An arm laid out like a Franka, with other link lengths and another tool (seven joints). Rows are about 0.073 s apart.
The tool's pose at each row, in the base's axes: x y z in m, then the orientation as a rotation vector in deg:
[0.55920, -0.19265, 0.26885, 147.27, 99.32, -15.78]
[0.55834, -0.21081, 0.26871, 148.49, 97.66, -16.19]
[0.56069, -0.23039, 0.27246, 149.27, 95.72, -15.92]
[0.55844, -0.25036, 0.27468, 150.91, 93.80, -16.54]
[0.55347, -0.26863, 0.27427, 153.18, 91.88, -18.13]
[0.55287, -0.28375, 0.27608, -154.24, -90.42, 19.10]
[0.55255, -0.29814, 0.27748, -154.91, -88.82, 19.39]
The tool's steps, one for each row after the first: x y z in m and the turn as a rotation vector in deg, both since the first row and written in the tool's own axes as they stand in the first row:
[-0.01694, 0.00611, 0.00248, 0.36, -0.09, 1.30]
[-0.03465, 0.01542, 0.00088, 0.03, -0.16, 2.65]
[-0.05415, 0.02076, 0.00144, 0.72, -0.18, 4.21]
[-0.07265, 0.02313, 0.00473, 2.30, -0.31, 5.90]
[-0.08703, 0.02818, 0.00488, 3.27, -0.41, 6.97]
[-0.10057, 0.03324, 0.00531, 3.63, -0.43, 8.04]

